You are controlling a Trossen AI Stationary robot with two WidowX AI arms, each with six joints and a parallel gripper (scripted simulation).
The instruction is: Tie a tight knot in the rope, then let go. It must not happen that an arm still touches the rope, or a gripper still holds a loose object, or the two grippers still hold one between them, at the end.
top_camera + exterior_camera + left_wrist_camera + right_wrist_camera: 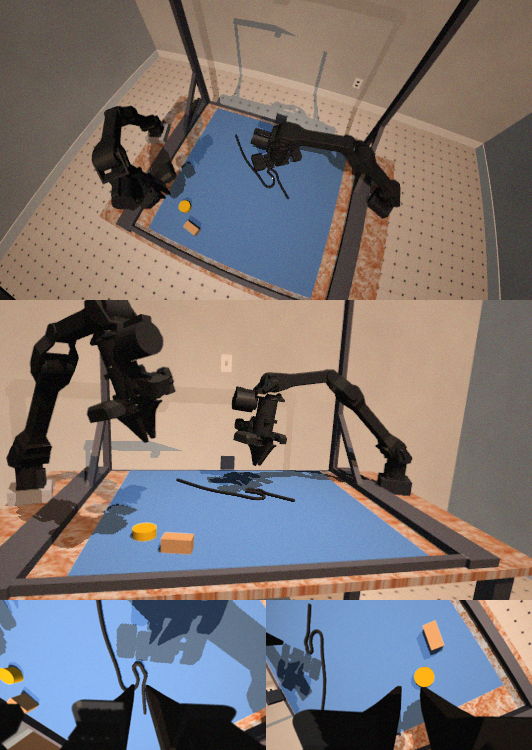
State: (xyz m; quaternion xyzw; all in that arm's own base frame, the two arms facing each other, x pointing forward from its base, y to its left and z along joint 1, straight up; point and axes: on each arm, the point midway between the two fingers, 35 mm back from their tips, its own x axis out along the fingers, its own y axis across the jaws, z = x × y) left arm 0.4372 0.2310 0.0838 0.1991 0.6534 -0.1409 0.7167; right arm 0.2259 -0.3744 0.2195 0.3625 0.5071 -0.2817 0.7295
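Right now the blue mat is 13 cm below my left hand, 8 cm ahead of it and 6 cm to the right of it. The rest, counted from my left hand: yellow disc: 31 cm to the right, 27 cm ahead, 11 cm below; orange block: 34 cm ahead, 24 cm to the right, 11 cm below.
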